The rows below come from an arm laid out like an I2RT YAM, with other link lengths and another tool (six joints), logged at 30 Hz.
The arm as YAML. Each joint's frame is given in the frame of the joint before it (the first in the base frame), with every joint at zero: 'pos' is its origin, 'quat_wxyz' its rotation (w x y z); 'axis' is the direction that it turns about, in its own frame. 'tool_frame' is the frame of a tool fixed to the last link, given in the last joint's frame.
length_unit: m
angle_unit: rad
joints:
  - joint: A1
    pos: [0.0, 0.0, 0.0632]
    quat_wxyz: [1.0, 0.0, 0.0, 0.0]
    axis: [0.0, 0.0, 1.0]
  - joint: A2
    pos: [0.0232, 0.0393, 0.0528]
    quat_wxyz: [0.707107, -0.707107, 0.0, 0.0]
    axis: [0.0, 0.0, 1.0]
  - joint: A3
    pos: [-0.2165, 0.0, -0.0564]
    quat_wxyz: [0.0, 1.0, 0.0, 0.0]
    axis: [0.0, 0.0, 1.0]
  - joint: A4
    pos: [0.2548, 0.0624, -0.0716]
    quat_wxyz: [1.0, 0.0, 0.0, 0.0]
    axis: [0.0, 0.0, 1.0]
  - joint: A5
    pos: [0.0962, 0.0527, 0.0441]
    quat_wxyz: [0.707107, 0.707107, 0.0, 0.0]
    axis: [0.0, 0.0, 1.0]
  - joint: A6
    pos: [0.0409, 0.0, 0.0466]
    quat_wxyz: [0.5, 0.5, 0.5, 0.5]
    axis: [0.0, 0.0, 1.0]
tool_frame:
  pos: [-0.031, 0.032, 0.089]
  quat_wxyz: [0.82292, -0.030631, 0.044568, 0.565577]
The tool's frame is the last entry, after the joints.
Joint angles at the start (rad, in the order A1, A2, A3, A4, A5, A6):
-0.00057 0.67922 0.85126 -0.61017 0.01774 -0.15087
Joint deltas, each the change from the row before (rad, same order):
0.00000 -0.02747 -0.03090 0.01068 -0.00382 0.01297
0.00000 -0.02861 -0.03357 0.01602 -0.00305 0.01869
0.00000 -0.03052 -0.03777 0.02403 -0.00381 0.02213
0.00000 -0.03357 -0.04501 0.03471 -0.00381 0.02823
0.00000 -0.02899 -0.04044 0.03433 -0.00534 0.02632
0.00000 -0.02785 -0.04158 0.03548 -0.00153 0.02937
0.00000 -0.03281 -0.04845 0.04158 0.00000 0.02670
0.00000 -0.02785 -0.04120 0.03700 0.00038 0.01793
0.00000 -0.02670 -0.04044 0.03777 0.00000 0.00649
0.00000 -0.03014 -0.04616 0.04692 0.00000 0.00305
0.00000 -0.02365 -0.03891 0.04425 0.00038 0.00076
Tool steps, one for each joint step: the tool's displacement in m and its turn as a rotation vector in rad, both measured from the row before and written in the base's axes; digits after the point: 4 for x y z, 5 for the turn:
-0.0024 0.0010 -0.0038 0.01337 -0.00746 -0.00199
-0.0017 0.0011 -0.0035 0.01828 -0.01130 -0.00493
-0.0009 0.0013 -0.0033 0.02180 -0.01699 -0.00536
0.0000 0.0015 -0.0035 0.02754 -0.02343 -0.00725
0.0004 0.0016 -0.0028 0.02646 -0.02291 -0.00450
0.0008 0.0012 -0.0033 0.02814 -0.02168 -0.00852
0.0009 0.0009 -0.0040 0.02531 -0.02586 -0.00845
0.0008 0.0005 -0.0032 0.01702 -0.02360 -0.00562
0.0008 0.0002 -0.0034 0.00624 -0.02401 -0.00175
0.0012 0.0001 -0.0033 0.00294 -0.03089 -0.00074
0.0014 0.0000 -0.0023 0.00064 -0.02899 -0.00053

